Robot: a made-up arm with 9 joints. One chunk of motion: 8 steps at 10 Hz.
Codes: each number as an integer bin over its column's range. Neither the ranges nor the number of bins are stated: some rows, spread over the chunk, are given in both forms.
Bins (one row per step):
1: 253 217 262 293 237 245
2: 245 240 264 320 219 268
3: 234 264 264 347 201 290
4: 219 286 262 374 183 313
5: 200 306 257 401 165 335
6: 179 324 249 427 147 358
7: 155 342 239 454 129 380
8: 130 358 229 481 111 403
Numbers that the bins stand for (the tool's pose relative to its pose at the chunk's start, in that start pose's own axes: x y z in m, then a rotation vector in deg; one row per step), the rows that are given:
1: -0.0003 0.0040 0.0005 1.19 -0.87 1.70
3: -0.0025 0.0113 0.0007 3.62 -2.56 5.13
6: -0.0090 0.0207 -0.0005 7.22 -5.10 10.32
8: -0.0147 0.0260 -0.0021 9.65 -6.79 13.76
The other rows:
2: -0.0012 0.0076 0.0007 2.40 -1.71 3.45
4: -0.0043 0.0148 0.0005 4.83 -3.41 6.89
5: -0.0065 0.0179 0.0001 6.05 -4.25 8.57
7: -0.0118 0.0235 -0.0013 8.43 -5.94 12.00

